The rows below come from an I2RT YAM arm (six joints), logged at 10 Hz.
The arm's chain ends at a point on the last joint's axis. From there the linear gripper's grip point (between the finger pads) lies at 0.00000 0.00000 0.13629 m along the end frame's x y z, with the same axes.
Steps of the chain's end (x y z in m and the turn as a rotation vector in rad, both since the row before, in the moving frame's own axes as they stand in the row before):
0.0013, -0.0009, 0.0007, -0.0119, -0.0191, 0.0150
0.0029, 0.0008, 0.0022, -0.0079, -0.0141, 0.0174
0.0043, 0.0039, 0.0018, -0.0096, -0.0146, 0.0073
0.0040, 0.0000, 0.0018, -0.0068, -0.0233, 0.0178
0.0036, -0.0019, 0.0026, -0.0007, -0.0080, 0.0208
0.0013, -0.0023, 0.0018, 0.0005, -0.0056, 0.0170
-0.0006, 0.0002, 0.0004, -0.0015, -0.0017, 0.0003
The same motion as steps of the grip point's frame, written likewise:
-0.0013, 0.0007, 0.0007, -0.0119, -0.0191, 0.0150
0.0010, 0.0019, 0.0022, -0.0079, -0.0141, 0.0174
0.0023, 0.0052, 0.0018, -0.0096, -0.0146, 0.0073
0.0008, 0.0009, 0.0018, -0.0068, -0.0233, 0.0178
0.0025, -0.0018, 0.0026, -0.0007, -0.0080, 0.0208
0.0005, -0.0024, 0.0018, 0.0005, -0.0056, 0.0170
-0.0008, 0.0004, 0.0004, -0.0015, -0.0017, 0.0003

